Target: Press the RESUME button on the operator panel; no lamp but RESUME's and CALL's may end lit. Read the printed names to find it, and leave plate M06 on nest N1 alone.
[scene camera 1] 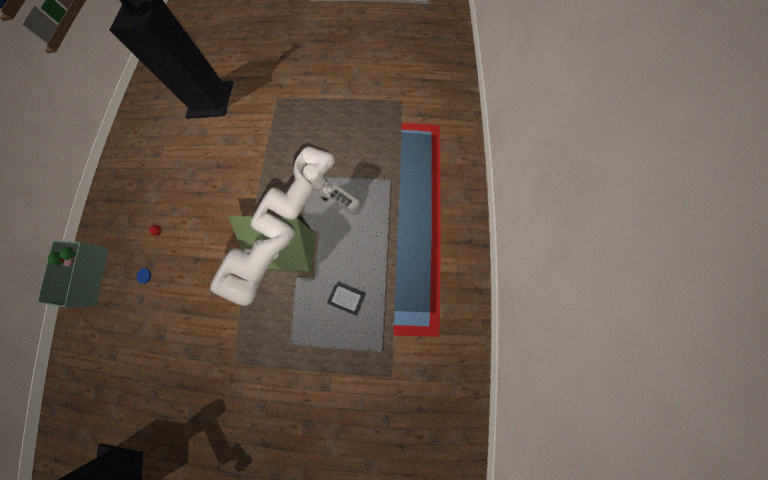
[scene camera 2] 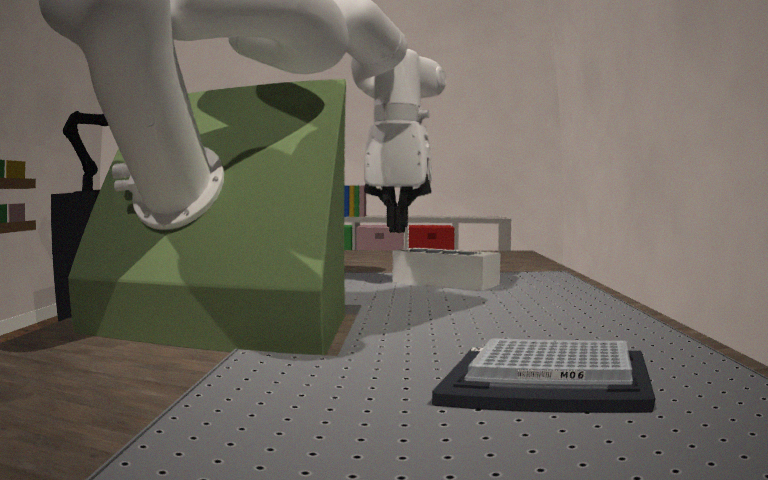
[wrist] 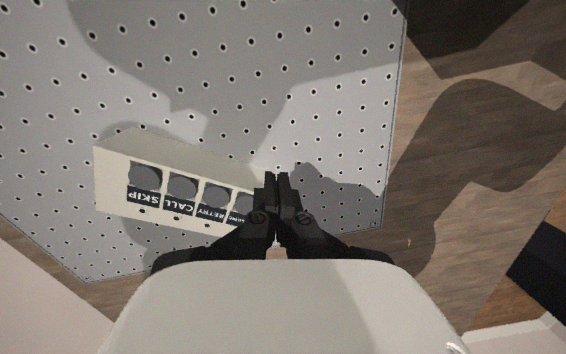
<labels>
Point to a dark nest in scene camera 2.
445, 394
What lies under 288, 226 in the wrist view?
The gripper.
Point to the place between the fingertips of the gripper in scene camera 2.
397, 232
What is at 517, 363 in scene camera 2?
A plate M06.
</labels>
